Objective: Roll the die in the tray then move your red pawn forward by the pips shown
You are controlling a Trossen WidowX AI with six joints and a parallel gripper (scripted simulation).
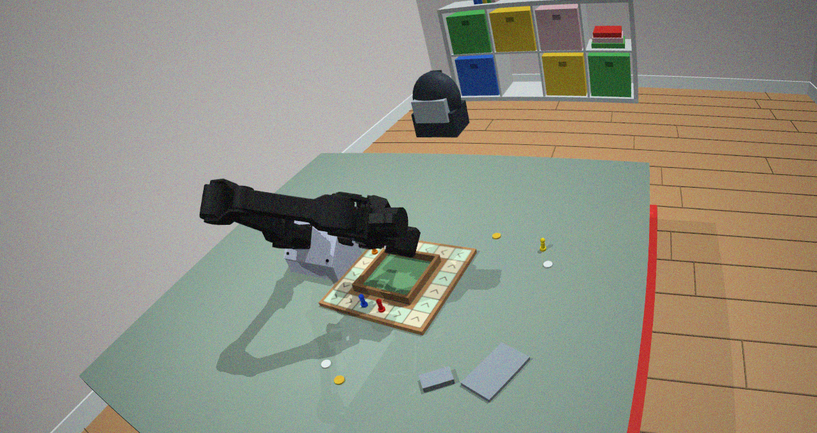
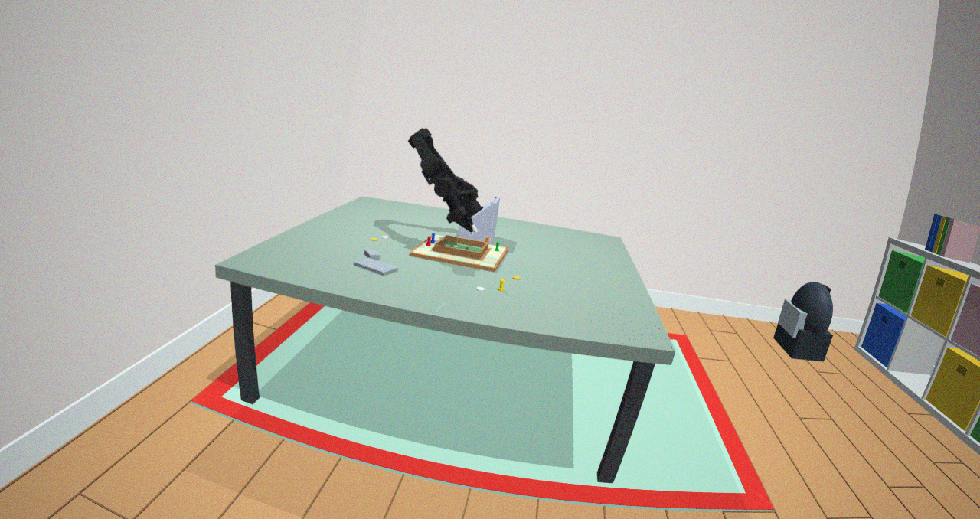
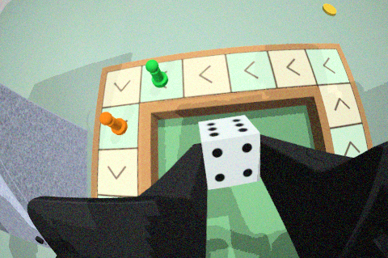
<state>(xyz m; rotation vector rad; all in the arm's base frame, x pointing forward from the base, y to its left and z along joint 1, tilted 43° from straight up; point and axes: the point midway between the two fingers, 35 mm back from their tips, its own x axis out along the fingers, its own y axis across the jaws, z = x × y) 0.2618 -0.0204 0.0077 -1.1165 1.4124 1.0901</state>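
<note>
My gripper tip is now 1 cm short of the red pawn, 14 cm to the left of it and 5 cm above it. Also, from my gripper tip: green pawn: 4 cm behind, 9 cm to the left, 5 cm below; white die: right at my gripper tip; green tray: 1 cm ahead, 3 cm to the right, 8 cm below.
</note>
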